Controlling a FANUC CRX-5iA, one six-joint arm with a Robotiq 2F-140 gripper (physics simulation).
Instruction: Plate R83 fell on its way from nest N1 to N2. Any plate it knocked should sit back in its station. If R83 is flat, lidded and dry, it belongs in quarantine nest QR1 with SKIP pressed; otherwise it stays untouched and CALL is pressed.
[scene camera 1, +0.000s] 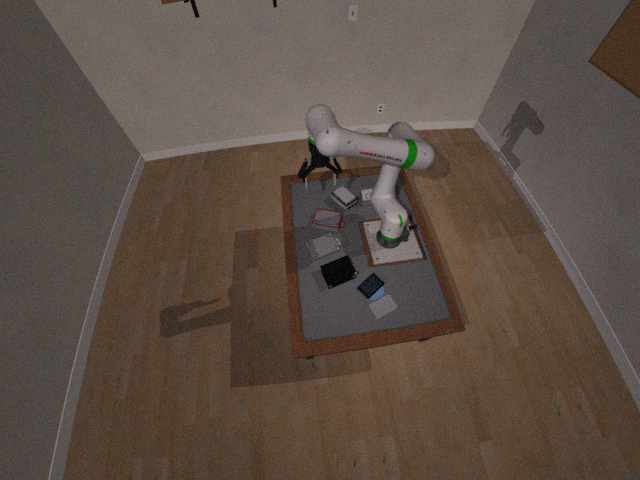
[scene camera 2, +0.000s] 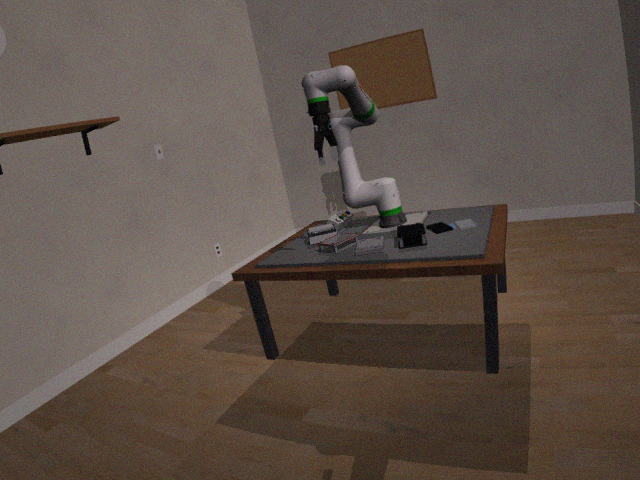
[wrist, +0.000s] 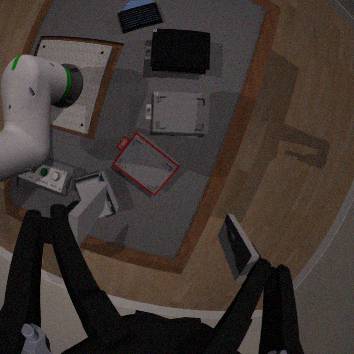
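Seen in the pictures: gripper, between the fingertips: (scene camera 1: 320, 184) (scene camera 2: 329, 163) (wrist: 165, 211); arm's base, origin of its link: (scene camera 1: 388, 238) (scene camera 2: 393, 223) (wrist: 63, 85).
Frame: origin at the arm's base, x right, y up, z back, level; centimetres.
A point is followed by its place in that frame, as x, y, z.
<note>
My gripper (scene camera 1: 320, 181) @(16.5, 40.1, -37.2) (scene camera 2: 328, 157) @(16.5, 40.1, -37.2) (wrist: 165, 211) @(16.5, 40.1, -37.2) is open and empty, high above the table's end by the pale box-like nest (scene camera 1: 343, 196) (scene camera 2: 321, 232) @(32.8, 5.4, -21.7) (wrist: 111, 195) @(33.3, 5.1, -22.3). The red-outlined nest (scene camera 1: 329, 209) (wrist: 166, 180) sits askew beside it. A grey nest (scene camera 1: 324, 245) @(4.5, 2.2, -38.8) (scene camera 2: 369, 245) @(4.3, 2.3, -42.6) (wrist: 179, 113) @(5.2, 2.2, -39.5) with corner brackets shows no plate. A black block-like item (scene camera 1: 338, 271) @(-14.7, 5.7, -36.4) (scene camera 2: 411, 235) @(-14.9, 5.1, -44.2) (wrist: 180, 51) @(-12.5, 5.7, -36.3) stands beyond. A dark gridded plate (scene camera 1: 371, 285) @(-25.7, 1.4, -21.1) (scene camera 2: 439, 227) @(-25.7, 1.3, -23.1) (wrist: 140, 17) @(-24.7, 1.2, -21.8) lies beside a blue patch (scene camera 1: 378, 294) @(-31.2, 0.0, -18.9) (wrist: 140, 4) @(-31.0, 0.0, -20.2). The button panel (scene camera 1: 366, 194) @(29.7, 7.4, -3.4) (scene camera 2: 339, 217) @(29.2, 6.8, 0.8) (wrist: 46, 178) @(30.3, 7.1, 0.1) is partly hidden in scene camera 1. Labels are unreadable; lid and wetness are unclear.
A pale flat square (scene camera 1: 383, 306) @(-38.3, 0.8, -19.0) (scene camera 2: 465, 223) @(-38.1, 0.8, -19.5) lies near the dark plate. The arm stands on a white, wood-edged board (scene camera 1: 382, 256) @(-10.8, 0.7, -8.6) (wrist: 97, 92) @(1.9, -0.7, -12.9). The table (scene camera 1: 372, 341) @(-53.2, -1.2, -30.2) (scene camera 2: 361, 272) @(4.3, -2.4, -62.6) has a wooden rim around a grey surface.
</note>
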